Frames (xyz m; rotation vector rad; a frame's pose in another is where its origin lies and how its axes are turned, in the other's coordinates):
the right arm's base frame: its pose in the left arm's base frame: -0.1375 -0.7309 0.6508 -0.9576 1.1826 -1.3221
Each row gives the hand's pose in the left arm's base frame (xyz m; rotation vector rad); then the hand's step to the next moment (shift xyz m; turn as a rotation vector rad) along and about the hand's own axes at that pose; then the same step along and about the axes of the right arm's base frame.
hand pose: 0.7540 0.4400 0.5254 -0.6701 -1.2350 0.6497
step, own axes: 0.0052 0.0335 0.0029 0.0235 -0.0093 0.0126
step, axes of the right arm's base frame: -0.0233 0.0219 -0.0115 -0.0143 -0.0241 -0.0037
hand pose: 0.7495 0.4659 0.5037 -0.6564 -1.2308 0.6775
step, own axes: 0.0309 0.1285 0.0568 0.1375 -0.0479 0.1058
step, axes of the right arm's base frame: -0.0968 0.0606 -0.0874 -0.0871 -0.1483 -0.0531
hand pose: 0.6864 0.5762 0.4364 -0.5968 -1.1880 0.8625
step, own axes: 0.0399 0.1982 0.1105 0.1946 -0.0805 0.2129
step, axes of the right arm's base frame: -0.1129 0.0805 -0.1840 -0.1102 -0.2490 -0.1246
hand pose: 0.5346 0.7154 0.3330 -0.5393 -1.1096 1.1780
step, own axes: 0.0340 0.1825 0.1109 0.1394 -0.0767 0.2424
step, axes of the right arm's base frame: -0.0445 0.0590 -0.2032 -0.0516 -0.2448 -0.1465
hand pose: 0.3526 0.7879 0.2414 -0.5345 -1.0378 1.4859
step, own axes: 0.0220 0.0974 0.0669 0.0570 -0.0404 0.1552
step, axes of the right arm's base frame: 0.0067 0.0210 -0.1181 -0.0024 -0.1439 -0.0909
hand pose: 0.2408 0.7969 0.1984 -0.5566 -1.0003 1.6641
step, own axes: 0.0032 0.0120 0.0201 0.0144 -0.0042 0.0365
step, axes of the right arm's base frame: 0.0071 -0.0060 -0.0217 -0.0003 -0.0302 -0.0254
